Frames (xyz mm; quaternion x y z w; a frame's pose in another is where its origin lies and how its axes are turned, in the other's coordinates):
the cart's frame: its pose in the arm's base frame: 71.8 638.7 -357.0 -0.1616 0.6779 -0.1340 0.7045
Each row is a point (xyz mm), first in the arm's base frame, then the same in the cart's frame.
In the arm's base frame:
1: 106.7 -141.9 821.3
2: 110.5 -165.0 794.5
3: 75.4 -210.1 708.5
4: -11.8 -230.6 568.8
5: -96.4 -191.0 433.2
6: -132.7 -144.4 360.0
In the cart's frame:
1: -754.5 -1195.2 32.6
2: -720.5 -1205.4 34.6
3: -625.2 -1210.3 -5.0
4: -493.4 -1169.2 -97.0
5: -389.7 -1075.0 -183.5
6: -343.6 -1001.4 -219.7

